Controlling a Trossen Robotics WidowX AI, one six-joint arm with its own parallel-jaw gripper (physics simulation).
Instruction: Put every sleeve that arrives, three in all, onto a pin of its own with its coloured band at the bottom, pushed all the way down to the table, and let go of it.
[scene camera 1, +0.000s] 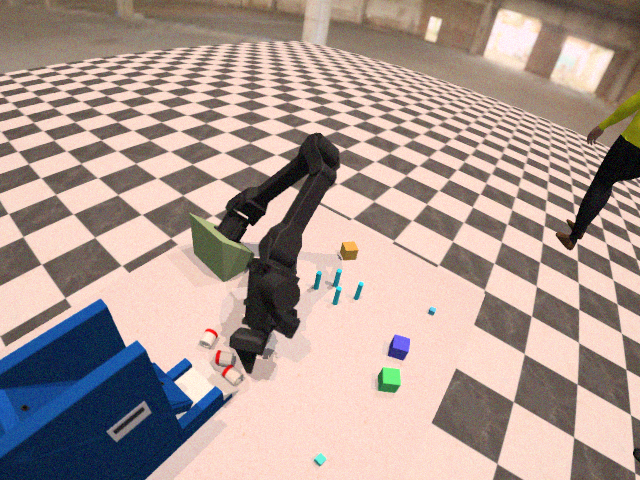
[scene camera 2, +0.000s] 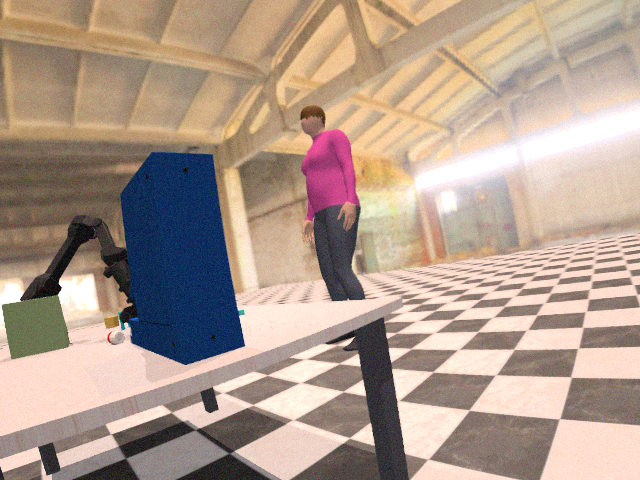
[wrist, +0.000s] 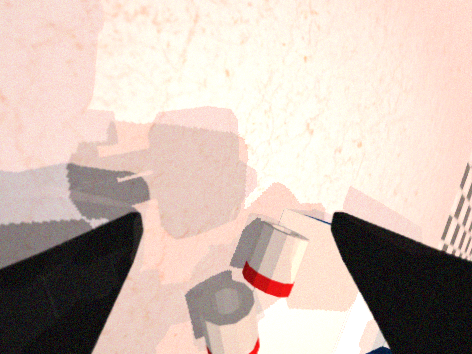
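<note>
Three white sleeves with red bands lie on their sides by the blue chute: one sleeve (scene camera 1: 208, 338) apart, a middle sleeve (scene camera 1: 225, 358), and a third sleeve (scene camera 1: 233, 375) nearest the chute's mouth. Two of them show in the wrist view, an upper sleeve (wrist: 280, 252) and a lower sleeve (wrist: 231, 332), cut off by the frame edge. One sleeve (scene camera 2: 116, 337) shows in scene camera 2. Several upright cyan pins (scene camera 1: 317, 280) (scene camera 1: 337, 296) (scene camera 1: 358, 290) stand bare. My gripper (scene camera 1: 260, 358) (wrist: 238, 221) is open and empty, close beside the sleeves; no sleeve is gripped.
The blue chute housing (scene camera 1: 77, 418) (scene camera 2: 175, 258) stands beside the sleeves. A green block (scene camera 1: 214, 250) (scene camera 2: 36, 326) stands by the arm's base. An orange cube (scene camera 1: 348, 251), a purple cube (scene camera 1: 399, 347), a green cube (scene camera 1: 389, 380) and small cubes (scene camera 1: 432, 311) (scene camera 1: 320, 459) lie about.
</note>
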